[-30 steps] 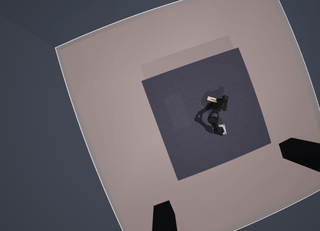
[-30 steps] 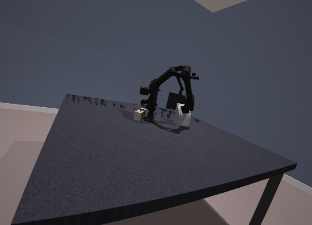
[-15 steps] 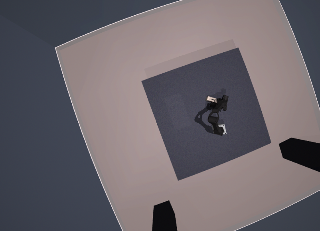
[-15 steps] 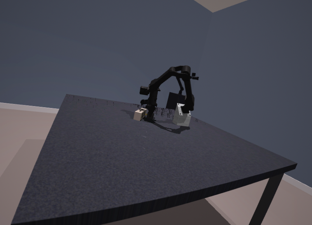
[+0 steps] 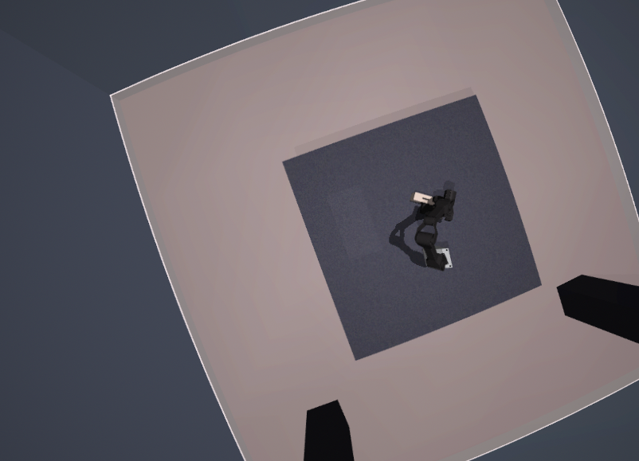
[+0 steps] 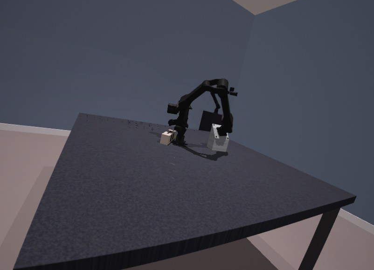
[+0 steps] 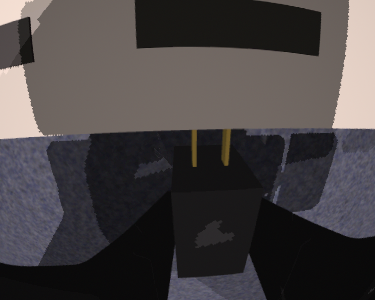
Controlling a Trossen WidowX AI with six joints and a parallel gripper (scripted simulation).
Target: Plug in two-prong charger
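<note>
Right now the black two-prong charger is 10 mm to the right of my gripper tip, 10 mm ahead of it and 10 mm above it.
</note>
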